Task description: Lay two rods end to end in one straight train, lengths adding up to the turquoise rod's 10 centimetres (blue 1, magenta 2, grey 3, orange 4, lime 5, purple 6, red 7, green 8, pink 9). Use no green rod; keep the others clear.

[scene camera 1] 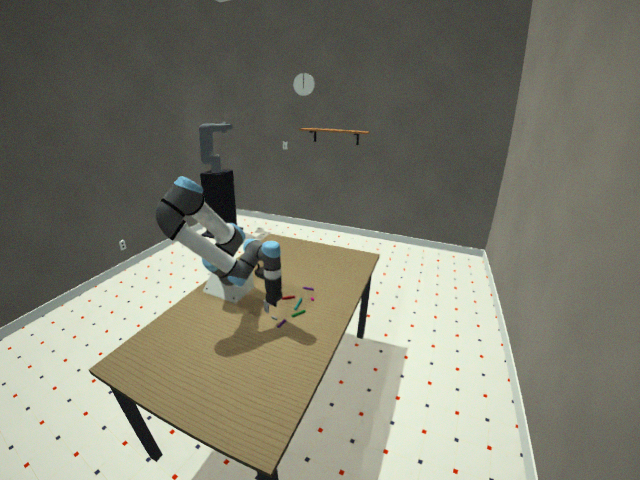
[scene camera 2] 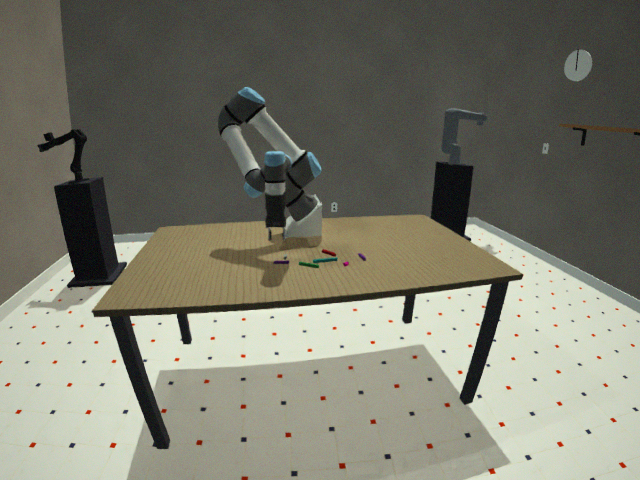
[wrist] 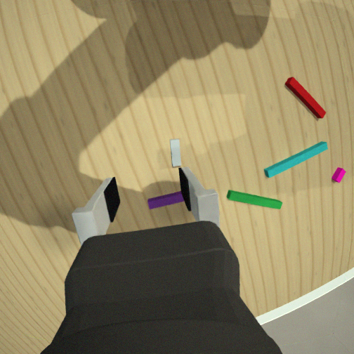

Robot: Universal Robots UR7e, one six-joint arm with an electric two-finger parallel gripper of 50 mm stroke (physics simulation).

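Places are measured from the arm's base along level axes (x right, y ahead, z up), in metres.
Pixels of known places: gripper, fingertip midpoint: (scene camera 1: 270,309) (scene camera 2: 277,239); arm's base, origin of the base link: (scene camera 2: 306,210).
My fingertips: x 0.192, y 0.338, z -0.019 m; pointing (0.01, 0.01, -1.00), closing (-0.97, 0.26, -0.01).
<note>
For each thing: its top centre in the pictures, then the offset to it from my fingertips.
- grey rod, middle of its top: (scene camera 2: 285,255) (scene camera 1: 274,317) dz -0.074, dx -0.032, dy -0.002 m
- red rod, middle of its top: (scene camera 2: 328,251) (scene camera 1: 288,296) dz -0.074, dx -0.217, dy -0.005 m
- turquoise rod, middle of its top: (scene camera 2: 325,259) (scene camera 1: 298,303) dz -0.074, dx -0.182, dy +0.067 m
- green rod, middle of its top: (scene camera 2: 308,263) (scene camera 1: 298,312) dz -0.074, dx -0.108, dy +0.097 m
- short magenta rod, middle of its top: (scene camera 2: 346,262) (scene camera 1: 312,298) dz -0.074, dx -0.252, dy +0.121 m
My gripper (scene camera 1: 270,306) (scene camera 2: 276,235) (wrist: 148,185) is open and empty above the table, with the grey rod and near purple rod below and close by. The grey rod (scene camera 1: 274,318) (scene camera 2: 285,257) (wrist: 175,153) lies apart from the near purple rod (scene camera 1: 281,323) (scene camera 2: 281,262) (wrist: 166,200), whose one end is hidden behind a finger in the wrist view. The red rod (scene camera 1: 288,297) (scene camera 2: 328,252) (wrist: 305,98) lies apart from the turquoise rod (scene camera 1: 298,303) (scene camera 2: 325,260) (wrist: 296,160). All lie flat.
The green rod (scene camera 1: 298,313) (scene camera 2: 308,264) (wrist: 255,199) lies between the near purple and turquoise rods. A short magenta rod (scene camera 1: 312,299) (scene camera 2: 345,264) (wrist: 339,175) lies beyond the turquoise one. Another purple rod (scene camera 1: 308,288) (scene camera 2: 361,256) lies farther out.
</note>
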